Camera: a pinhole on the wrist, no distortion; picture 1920 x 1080 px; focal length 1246.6 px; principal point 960.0 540.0 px. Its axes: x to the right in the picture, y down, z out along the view. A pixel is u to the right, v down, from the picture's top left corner.
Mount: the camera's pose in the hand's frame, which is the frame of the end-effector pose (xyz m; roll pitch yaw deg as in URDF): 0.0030 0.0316 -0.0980 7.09 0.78 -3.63
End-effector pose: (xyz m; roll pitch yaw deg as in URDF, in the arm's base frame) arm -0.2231 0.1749 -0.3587 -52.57 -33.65 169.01
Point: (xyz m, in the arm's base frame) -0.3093 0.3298 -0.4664
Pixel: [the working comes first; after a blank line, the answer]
In the camera's frame: 0.0332 -0.0033 -0.1026

behind the camera
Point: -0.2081 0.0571 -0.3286
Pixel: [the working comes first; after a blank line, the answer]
In the camera's frame: -0.0202 0.0261 0.2135

842 693
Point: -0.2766 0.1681 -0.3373
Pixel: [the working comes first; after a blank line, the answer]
In the camera's frame: 0.0508 0.0035 0.1061

1557 581
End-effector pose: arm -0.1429 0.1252 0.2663 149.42 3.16 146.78
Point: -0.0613 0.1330 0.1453
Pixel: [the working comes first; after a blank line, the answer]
In the camera's frame: -0.0600 -0.0256 0.2353

642 404
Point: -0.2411 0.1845 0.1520
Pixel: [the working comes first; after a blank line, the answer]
In the camera's frame: 0.1207 -0.0583 0.1991

1716 175
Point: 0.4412 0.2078 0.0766
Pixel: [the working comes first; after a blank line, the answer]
In the camera's frame: -0.4532 0.2239 0.4497

outside the picture
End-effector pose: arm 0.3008 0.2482 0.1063 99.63 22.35 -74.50
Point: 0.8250 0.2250 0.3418
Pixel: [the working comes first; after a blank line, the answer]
In the camera's frame: 0.0534 0.1083 -0.4569

behind the camera
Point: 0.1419 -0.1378 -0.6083
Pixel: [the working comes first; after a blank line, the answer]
In the camera's frame: 0.5990 -0.4204 0.5042

outside the picture
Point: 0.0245 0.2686 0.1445
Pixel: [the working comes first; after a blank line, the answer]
In the camera's frame: -0.1094 0.0488 0.3504

571 714
